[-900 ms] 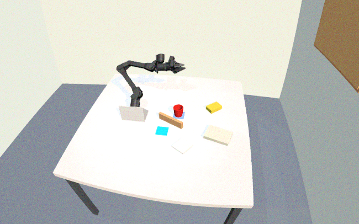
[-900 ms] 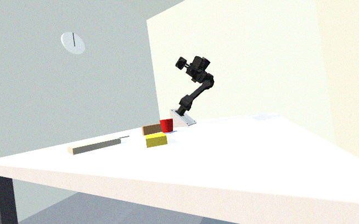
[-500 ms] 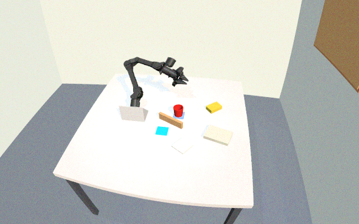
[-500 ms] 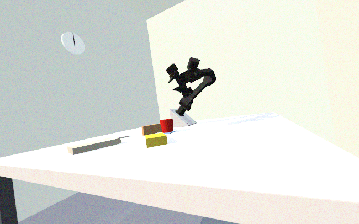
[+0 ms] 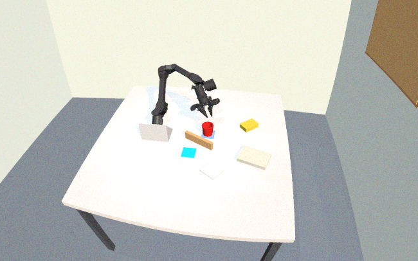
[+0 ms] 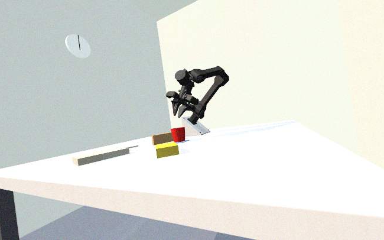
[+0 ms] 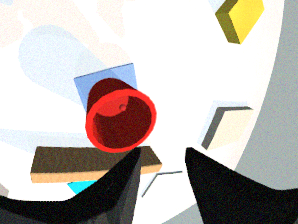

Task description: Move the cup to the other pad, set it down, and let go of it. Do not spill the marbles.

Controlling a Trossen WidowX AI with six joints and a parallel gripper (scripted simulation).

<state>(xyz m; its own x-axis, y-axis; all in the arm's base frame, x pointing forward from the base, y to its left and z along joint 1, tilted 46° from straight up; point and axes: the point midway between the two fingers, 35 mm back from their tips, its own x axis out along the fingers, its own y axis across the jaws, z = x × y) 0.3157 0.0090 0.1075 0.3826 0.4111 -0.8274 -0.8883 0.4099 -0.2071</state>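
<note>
Now: gripper tip 1 cm past the red cup, 1 cm to the left of it and 9 cm above it. From my gripper tip the other things lie so: wooden block 6 cm behind, 10 cm to the right, 12 cm below; light blue pad 1 cm behind, 1 cm to the right, 14 cm below; yellow block 26 cm ahead, 10 cm to the left, 12 cm below.
</note>
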